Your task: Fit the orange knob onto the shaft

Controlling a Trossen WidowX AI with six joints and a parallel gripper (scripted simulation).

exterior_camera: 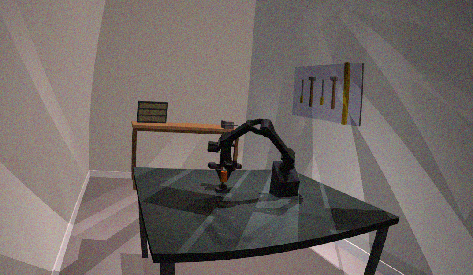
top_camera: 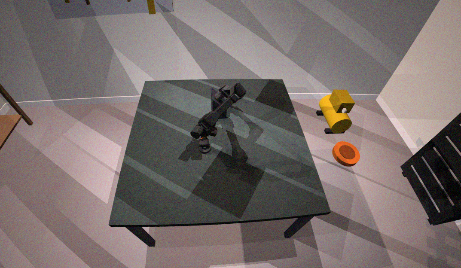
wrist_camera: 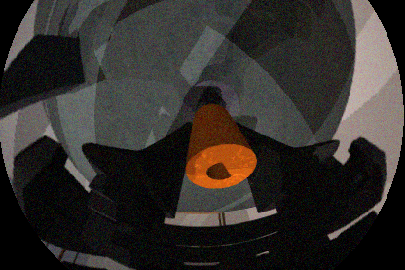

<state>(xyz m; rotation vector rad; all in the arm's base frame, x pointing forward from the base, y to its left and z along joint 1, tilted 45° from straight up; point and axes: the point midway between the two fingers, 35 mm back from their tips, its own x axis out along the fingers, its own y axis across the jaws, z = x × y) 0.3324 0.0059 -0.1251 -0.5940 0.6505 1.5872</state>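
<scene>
Now: the round pedestal 4 cm below my gripper tip. From my gripper tip the other things lie so: orange knob 2 cm above.
</scene>
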